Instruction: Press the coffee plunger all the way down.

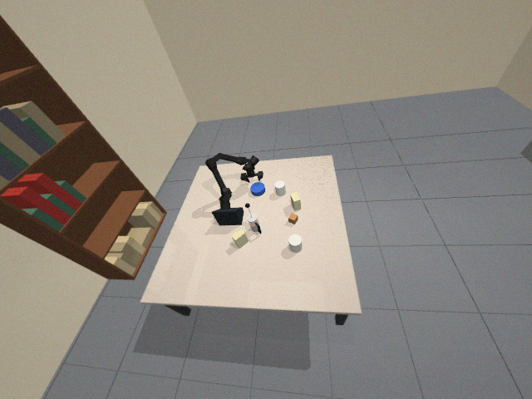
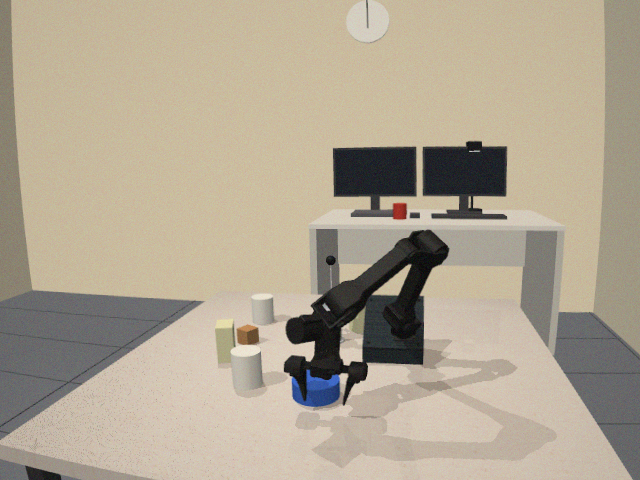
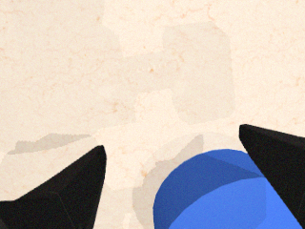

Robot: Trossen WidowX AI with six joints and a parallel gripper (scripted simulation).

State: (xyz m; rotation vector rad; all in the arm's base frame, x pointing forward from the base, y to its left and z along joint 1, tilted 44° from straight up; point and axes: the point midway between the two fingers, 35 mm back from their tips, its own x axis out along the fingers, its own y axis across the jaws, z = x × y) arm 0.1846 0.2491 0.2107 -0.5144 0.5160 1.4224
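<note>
My gripper tip is now 480 mm to the left of the coffee press, 100 mm below it and 50 mm short of it. Round my gripper tip: orange cube (410 mm to the right, 310 mm ahead).
</note>
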